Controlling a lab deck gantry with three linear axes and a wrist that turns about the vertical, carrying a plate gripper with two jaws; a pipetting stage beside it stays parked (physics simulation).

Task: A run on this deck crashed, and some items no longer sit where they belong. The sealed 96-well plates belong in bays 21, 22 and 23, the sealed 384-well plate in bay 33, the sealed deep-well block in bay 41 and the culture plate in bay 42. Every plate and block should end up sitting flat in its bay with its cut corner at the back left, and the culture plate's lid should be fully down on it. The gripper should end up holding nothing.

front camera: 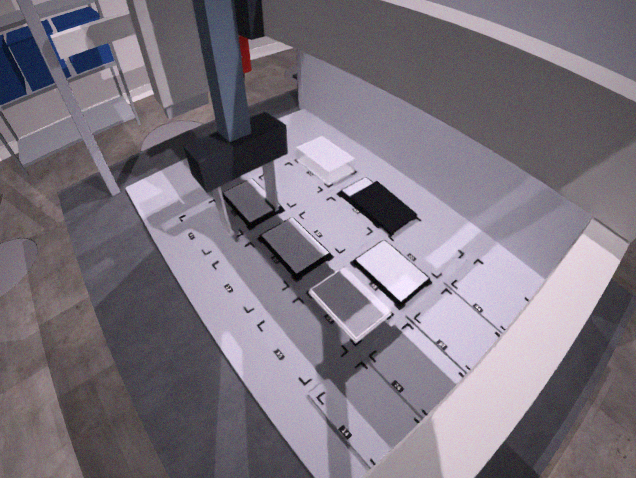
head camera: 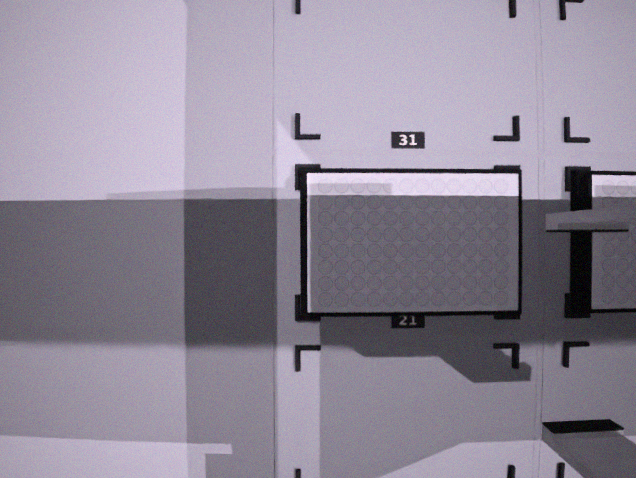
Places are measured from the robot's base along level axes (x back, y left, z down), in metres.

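Pixels of known places: gripper, fingertip midpoint: (front camera: pixel 250 217) (head camera: pixel 579 327); robot's base, link origin: (front camera: pixel 181 218).
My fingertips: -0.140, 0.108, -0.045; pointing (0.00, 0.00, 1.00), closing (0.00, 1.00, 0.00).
Ahead of a thing's pixels: the offset from my fingertips to its top centre, as dx, dy, dz. "*": to the spot under its first point.
My gripper (front camera: pixel 256 223) (head camera: pixel 586 324) is open and empty, its jaws raised around the right end of bay 21 in the front view. A black-skirted 96-well plate @[+0.076, +0.042, +0.030] (front camera: pixel 249 199) (head camera: pixel 411 246) lies flat and square in bay 21. A similar plate @[-0.088, +0.042, +0.030] (front camera: pixel 294 245) (head camera: pixel 614 267) sits in bay 22. A light-rimmed plate @[-0.252, +0.042, +0.030] (front camera: pixel 349 303) without black skirt sits in bay 23, and a black-skirted plate @[-0.252, +0.149, +0.030] (front camera: pixel 393 271) in bay 33; their wells are unreadable. The white deep-well block @[+0.076, +0.256, +0.003] (front camera: pixel 324 154) stands in bay 41. In bay 42, the black lid @[-0.124, +0.256, +0.022] (front camera: pixel 383 206) lies shifted right on the culture plate @[-0.088, +0.256, +0.030] (front camera: pixel 358 188). Cut corners are unclear.
The bay 31 label @[* +0.077, +0.103, +0.045] (head camera: pixel 407 139) lies behind the plate in bay 21. Corner brackets mark the bays. A light wall (front camera: pixel 514 354) runs along the deck's right side, and a tall panel (front camera: pixel 411 133) stands behind the deck.
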